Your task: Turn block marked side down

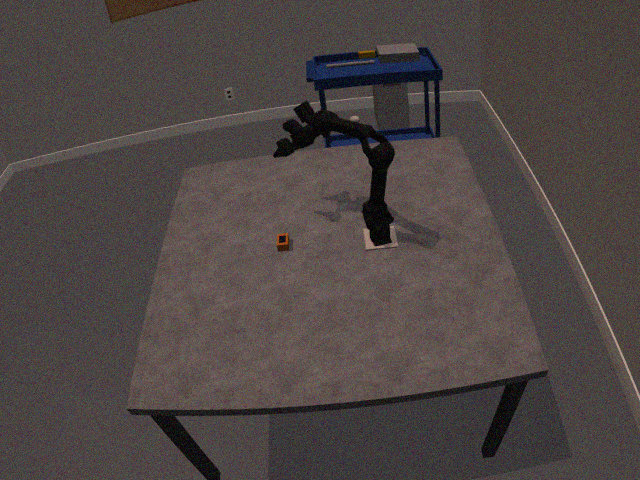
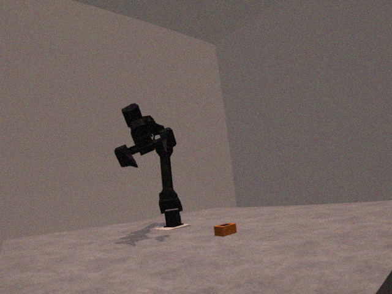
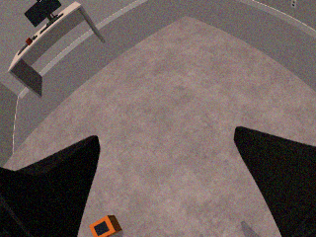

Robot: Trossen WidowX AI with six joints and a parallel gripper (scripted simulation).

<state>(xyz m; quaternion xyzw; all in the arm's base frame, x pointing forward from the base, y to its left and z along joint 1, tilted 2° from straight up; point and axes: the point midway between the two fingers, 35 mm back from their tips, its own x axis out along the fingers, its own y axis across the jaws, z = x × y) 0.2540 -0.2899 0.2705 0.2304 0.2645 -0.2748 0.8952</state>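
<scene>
Right now the orange block is 230 mm below my gripper tip, 220 mm to the left of it and 60 mm ahead of it.
</scene>
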